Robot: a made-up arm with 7 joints.
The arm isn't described. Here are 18 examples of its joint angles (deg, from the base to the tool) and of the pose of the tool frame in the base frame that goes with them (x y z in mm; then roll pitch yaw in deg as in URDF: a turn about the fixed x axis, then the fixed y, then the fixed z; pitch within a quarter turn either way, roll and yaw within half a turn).
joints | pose
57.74 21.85 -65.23 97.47 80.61 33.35 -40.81 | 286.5 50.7 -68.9 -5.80 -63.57 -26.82
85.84 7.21 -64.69 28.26 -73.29 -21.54 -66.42 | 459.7 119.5 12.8 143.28 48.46 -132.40
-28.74 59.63 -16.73 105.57 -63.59 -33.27 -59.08 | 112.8 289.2 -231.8 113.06 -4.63 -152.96
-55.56 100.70 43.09 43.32 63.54 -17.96 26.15 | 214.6 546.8 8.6 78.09 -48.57 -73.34
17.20 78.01 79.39 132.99 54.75 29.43 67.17 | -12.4 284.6 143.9 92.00 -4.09 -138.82
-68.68 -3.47 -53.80 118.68 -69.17 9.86 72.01 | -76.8 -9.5 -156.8 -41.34 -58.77 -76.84
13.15 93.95 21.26 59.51 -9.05 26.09 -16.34 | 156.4 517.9 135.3 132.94 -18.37 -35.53
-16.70 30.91 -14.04 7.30 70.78 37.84 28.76 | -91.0 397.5 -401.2 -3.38 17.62 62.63
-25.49 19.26 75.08 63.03 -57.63 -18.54 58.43 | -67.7 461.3 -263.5 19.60 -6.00 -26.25
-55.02 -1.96 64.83 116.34 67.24 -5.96 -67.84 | -75.6 339.8 -159.0 -26.16 -70.09 151.69
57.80 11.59 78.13 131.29 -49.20 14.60 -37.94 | 71.1 343.8 -3.2 -95.37 -59.52 -102.66
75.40 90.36 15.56 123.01 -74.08 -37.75 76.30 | -4.0 283.5 191.4 146.08 38.20 11.55
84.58 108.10 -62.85 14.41 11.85 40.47 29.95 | -94.8 621.3 35.0 42.94 -29.23 47.48
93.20 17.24 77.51 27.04 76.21 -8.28 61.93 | 398.9 390.3 44.8 -152.72 67.51 136.45
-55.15 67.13 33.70 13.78 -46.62 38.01 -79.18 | -101.1 604.2 -125.5 -152.76 61.45 55.12
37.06 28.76 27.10 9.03 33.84 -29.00 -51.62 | 270.7 402.0 -305.6 -16.24 -64.65 124.92
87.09 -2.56 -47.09 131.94 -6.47 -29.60 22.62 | 95.7 31.6 110.8 85.71 44.40 116.63
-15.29 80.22 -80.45 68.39 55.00 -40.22 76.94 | -35.3 451.6 -262.4 -69.61 -28.19 -38.15
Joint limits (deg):
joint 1: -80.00..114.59
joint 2: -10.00..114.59
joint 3: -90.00..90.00
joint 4: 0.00..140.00
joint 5: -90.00..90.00
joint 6: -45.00..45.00
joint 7: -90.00..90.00
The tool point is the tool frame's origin. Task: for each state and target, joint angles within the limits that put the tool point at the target. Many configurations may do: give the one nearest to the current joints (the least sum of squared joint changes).
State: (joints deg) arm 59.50 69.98 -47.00 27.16 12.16 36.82 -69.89
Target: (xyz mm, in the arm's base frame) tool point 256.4 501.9 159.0
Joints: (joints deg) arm 102.48 60.05 -37.27 33.38 12.16 36.82 -69.89
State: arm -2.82 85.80 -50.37 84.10 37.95 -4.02 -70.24
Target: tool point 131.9 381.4 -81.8
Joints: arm 3.71 113.67 -53.62 110.92 37.95 -4.02 -70.24
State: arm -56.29 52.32 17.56 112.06 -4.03 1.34 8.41
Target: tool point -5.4 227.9 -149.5
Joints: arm -77.96 44.50 8.96 139.90 -4.03 1.34 8.41
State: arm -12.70 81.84 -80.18 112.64 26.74 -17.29 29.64
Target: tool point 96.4 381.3 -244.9
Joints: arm 2.22 80.96 -67.59 87.59 26.74 -17.29 29.64
